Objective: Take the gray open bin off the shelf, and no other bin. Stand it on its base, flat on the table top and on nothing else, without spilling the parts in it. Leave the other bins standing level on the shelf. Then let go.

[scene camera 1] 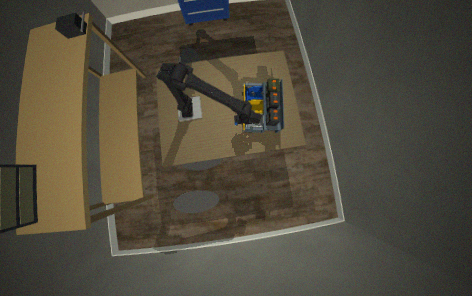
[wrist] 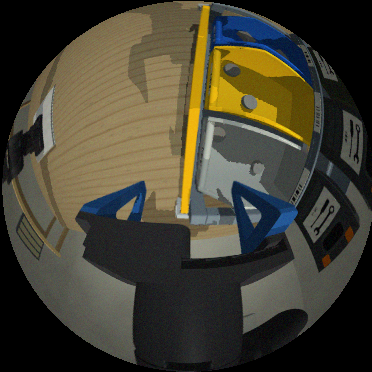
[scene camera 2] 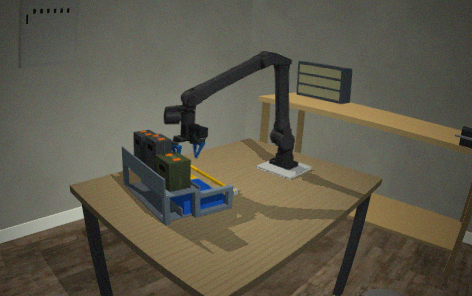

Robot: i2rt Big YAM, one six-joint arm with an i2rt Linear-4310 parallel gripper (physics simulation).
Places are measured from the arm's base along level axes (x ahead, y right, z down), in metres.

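Pixels of known places: gripper, fingertip midpoint: [scene camera 1: 244,122] [wrist: 188,185]; arm's base, link origin: [scene camera 1: 187,110] [wrist: 38,134] [scene camera 2: 283,164].
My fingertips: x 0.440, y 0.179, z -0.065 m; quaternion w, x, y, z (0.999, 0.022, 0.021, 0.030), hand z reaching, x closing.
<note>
For each thing: its top centre in the pictures, then the offset to it from my fingertips. Level surfaces: height alone.
- gray open bin, top centre: [wrist: 272,177] [scene camera 1: 257,120] dx +0.105, dy -0.004, dz -0.002 m
- yellow bin, top centre: [wrist: 289,93] [scene camera 1: 257,106] dx +0.121, dy -0.115, dz -0.002 m
- yellow bar, top centre: [wrist: 198,63] [scene camera 2: 204,173] dx +0.018, dy -0.130, dz +0.014 m
- wooden table, surface height: dz +0.079 m
The gray open bin [wrist: 227,172] stands in the lower tray of the shelf [scene camera 1: 281,107] [scene camera 2: 145,167] [wrist: 199,216], at one end, with gray round parts in it. In scene camera 1 the arm largely hides it. The yellow bin [scene camera 1: 256,106] [wrist: 272,112] is beside it, also with round parts, and the blue bin [scene camera 1: 254,93] [scene camera 2: 214,200] [wrist: 255,29] is at the far end. My gripper [scene camera 2: 187,153] [wrist: 188,185] is open and empty, above the gray bin's end of the shelf. In the wrist view one blue finger overlaps the bin's near corner and the other is over the table side.
A yellow bar [scene camera 2: 207,175] [wrist: 194,115] runs along the shelf's front. Tall cases, two dark [scene camera 2: 158,149] and one green [scene camera 1: 274,84] [scene camera 2: 175,172], stand on the shelf behind the bins. The arm's white base plate [scene camera 1: 196,110] [scene camera 2: 285,171] is on the wooden table [scene camera 1: 220,142] [scene camera 2: 280,235].
</note>
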